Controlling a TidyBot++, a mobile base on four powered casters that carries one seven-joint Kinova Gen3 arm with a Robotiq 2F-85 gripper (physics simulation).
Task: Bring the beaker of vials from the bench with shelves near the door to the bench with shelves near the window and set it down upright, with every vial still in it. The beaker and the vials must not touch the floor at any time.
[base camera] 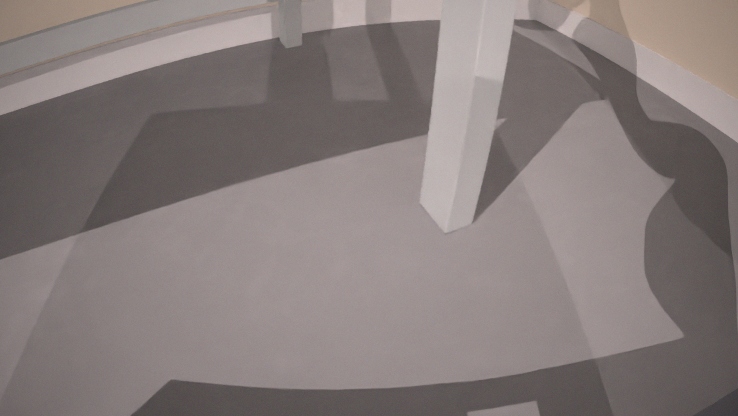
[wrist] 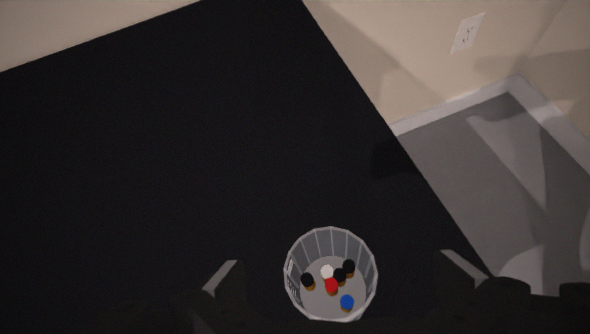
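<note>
A clear beaker (wrist: 330,320) stands upright on the black bench top (wrist: 200,140), near the bench's right edge in the wrist view. Several vials with black, white, red and blue caps stand inside it; the red-capped vial (wrist: 331,286) is near the middle and the blue-capped vial (wrist: 346,302) is nearest the gripper side. My gripper (wrist: 337,276) is open, with one finger to the left and one to the right of the beaker, both apart from it. How high the fingertips are over the bench is hard to tell. The beaker does not show in the base view.
In the base view a white bench leg (base camera: 457,129) stands on the grey floor (base camera: 310,284), with another leg (base camera: 290,25) farther back by the wall. In the wrist view a wall outlet (wrist: 468,33) and white baseboard (wrist: 450,107) lie beyond the bench's right edge.
</note>
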